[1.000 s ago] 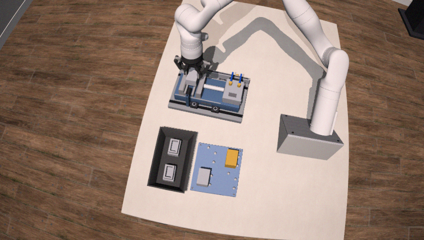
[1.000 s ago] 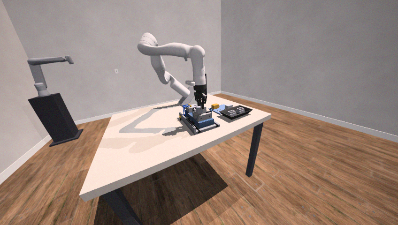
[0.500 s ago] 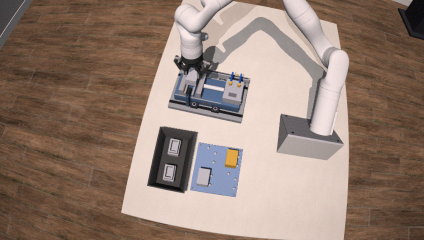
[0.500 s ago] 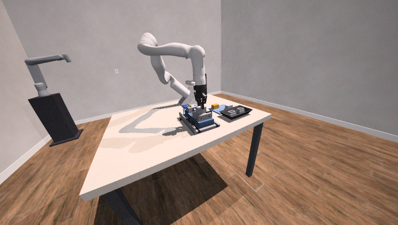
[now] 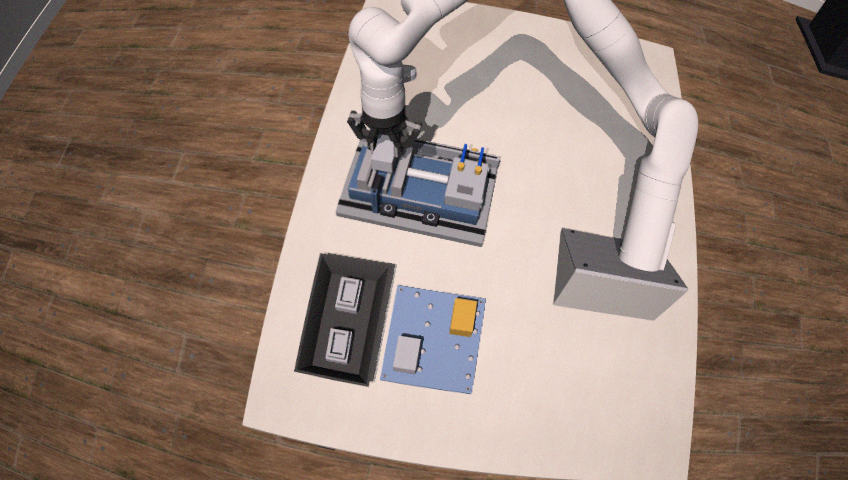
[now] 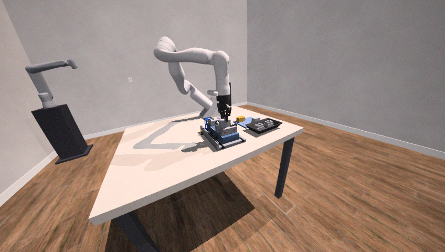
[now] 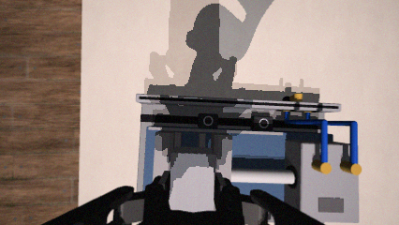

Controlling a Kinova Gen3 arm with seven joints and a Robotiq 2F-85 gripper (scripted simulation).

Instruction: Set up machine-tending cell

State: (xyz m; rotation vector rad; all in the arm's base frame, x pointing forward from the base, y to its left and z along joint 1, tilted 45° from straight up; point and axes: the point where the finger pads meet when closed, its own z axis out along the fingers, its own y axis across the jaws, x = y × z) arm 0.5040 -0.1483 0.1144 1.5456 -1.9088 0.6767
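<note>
The white rod is 80 mm behind my hand, 20 mm to the left of it and 60 mm below it. From my hand the other things lie so: hose block (160 mm behind, 30 mm to the left, 60 mm below); blue vise (60 mm behind, 20 mm to the left, 100 mm below); brass blank (170 mm behind, 290 mm to the left, 120 mm below).
</note>
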